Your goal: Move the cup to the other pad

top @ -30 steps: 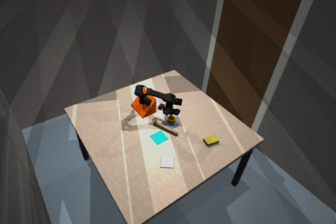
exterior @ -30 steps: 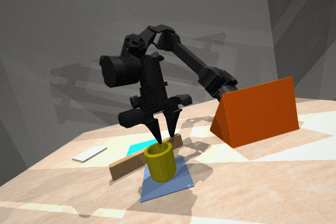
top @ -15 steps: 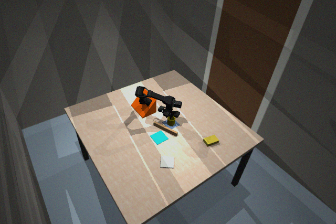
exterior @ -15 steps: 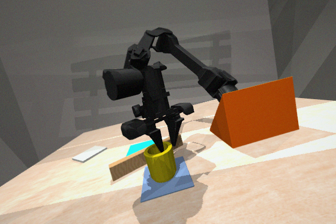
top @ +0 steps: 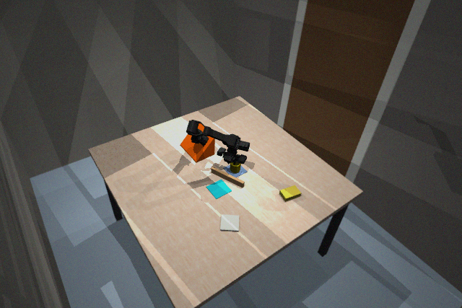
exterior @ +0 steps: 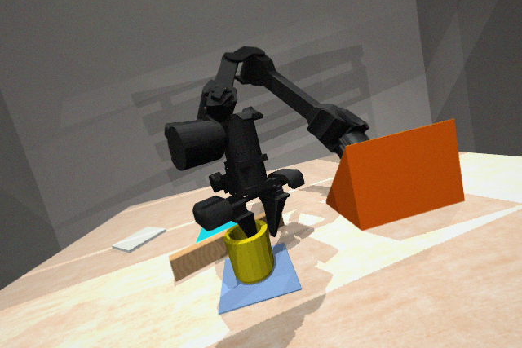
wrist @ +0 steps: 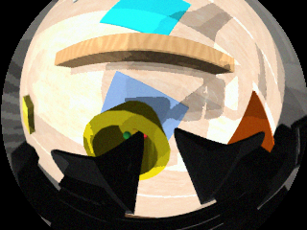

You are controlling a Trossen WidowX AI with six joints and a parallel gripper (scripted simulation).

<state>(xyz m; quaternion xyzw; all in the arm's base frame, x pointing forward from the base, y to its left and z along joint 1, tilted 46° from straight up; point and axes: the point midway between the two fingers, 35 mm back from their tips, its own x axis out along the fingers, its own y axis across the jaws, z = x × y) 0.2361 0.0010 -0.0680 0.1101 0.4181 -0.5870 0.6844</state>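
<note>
Right now my gripper tip is 20 mm short of the yellow cup and 10 mm to the right of it. From my gripper tip the other things lie so: cyan pad (170 mm to the right, 90 mm ahead, 50 mm below); then blue pad (50 mm below, 20 mm to the left, 20 mm ahead); then low wooden bar (80 mm to the right, 60 mm ahead, 30 mm below).
</note>
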